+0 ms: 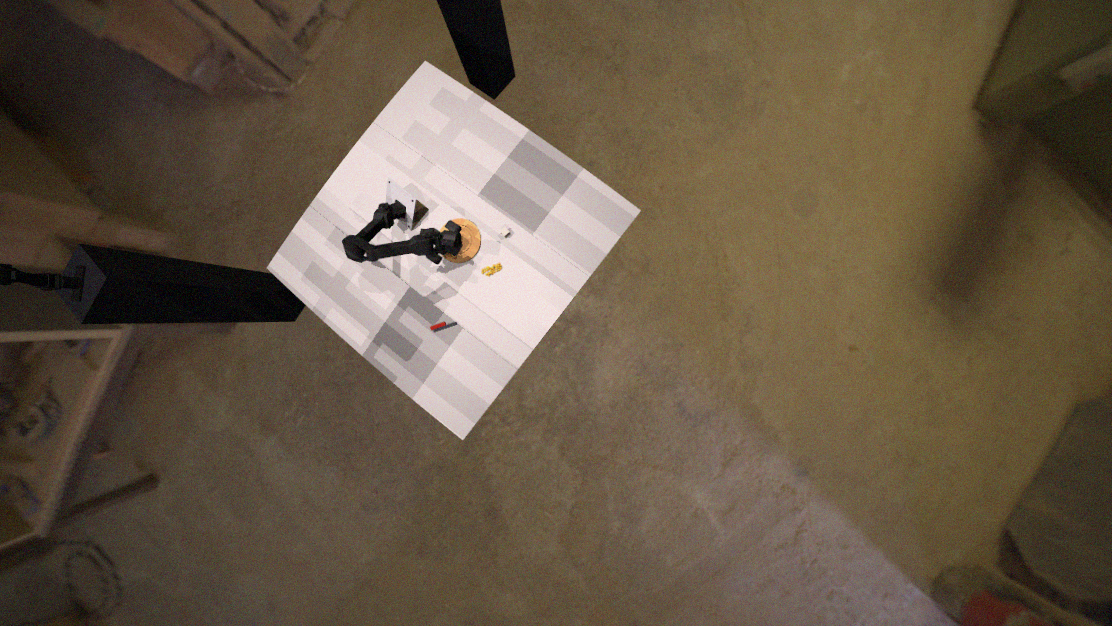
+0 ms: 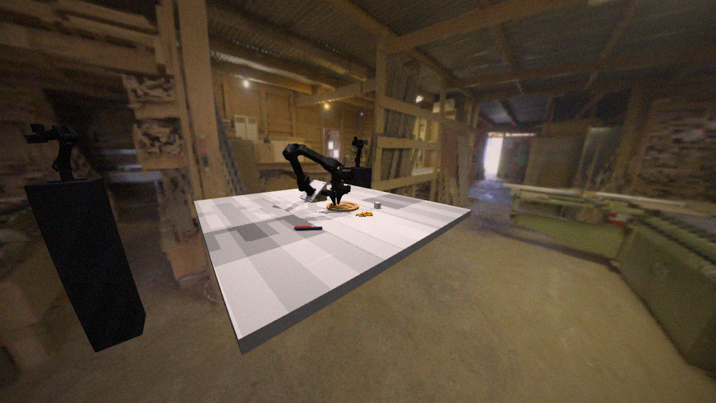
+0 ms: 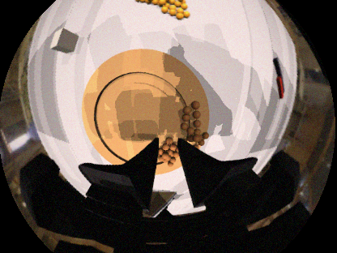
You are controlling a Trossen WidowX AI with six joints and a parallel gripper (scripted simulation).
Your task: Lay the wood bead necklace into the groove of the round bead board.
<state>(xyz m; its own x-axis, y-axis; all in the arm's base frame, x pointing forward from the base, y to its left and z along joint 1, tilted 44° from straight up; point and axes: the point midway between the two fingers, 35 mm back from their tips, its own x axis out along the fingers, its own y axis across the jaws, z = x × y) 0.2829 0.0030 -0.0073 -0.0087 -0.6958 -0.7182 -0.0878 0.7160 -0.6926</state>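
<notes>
Right now the small grey cube is 16 cm ahead of my gripper tip and 20 cm to the left of it. The rest, counted from my gripper tip: black marker (19 cm ahead, 30 cm to the right, 1 cm below).
</notes>
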